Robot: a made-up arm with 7 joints.
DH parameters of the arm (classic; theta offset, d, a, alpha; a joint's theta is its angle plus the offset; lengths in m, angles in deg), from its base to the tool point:
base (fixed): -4.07 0 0 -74.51
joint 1: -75.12 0.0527 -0.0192 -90
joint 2: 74 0 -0.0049 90
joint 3: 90 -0.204 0.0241 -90
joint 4: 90 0.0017 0.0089 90
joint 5: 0 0.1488 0 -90
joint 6: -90 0 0.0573 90
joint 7: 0 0 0 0
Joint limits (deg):
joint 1: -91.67..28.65
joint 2: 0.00..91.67
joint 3: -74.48..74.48
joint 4: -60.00..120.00
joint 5: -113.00..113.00
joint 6: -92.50..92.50
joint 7: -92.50..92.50
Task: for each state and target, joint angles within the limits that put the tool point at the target. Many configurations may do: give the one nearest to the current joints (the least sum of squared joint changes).
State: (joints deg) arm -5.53 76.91 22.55 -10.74 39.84 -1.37 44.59
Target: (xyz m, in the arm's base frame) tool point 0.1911 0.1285 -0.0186
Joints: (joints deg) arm -9.99 74.53 6.95 -38.29 39.65 -9.16 44.59
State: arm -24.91 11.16 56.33 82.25 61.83 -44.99 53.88
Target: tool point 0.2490 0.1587 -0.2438
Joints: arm -34.66 8.38 50.98 49.29 55.15 -70.93 53.88
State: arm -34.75 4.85 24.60 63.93 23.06 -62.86 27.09
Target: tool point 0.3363 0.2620 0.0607
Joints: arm -78.29 46.11 32.43 61.12 20.70 -45.91 27.09
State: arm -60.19 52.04 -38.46 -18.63 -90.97 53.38 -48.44
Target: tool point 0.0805 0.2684 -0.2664
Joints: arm -16.44 71.81 -61.22 23.15 -81.13 52.24 -48.44
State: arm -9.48 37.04 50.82 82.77 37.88 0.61 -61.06
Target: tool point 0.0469 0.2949 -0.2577
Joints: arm 8.61 19.68 45.99 25.73 34.41 -24.99 -61.06
